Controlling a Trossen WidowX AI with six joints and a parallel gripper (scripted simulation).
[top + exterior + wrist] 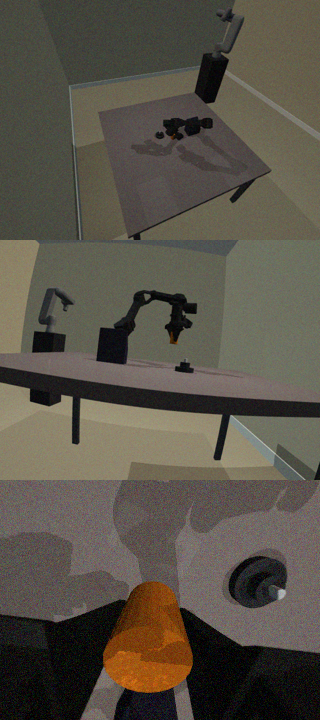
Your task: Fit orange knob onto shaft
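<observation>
My gripper tip is 160 mm to the left of the round pedestal, 100 mm above it and 70 mm short of it. The rest, counted from my gripper tip: orange knob (30 mm above).
</observation>
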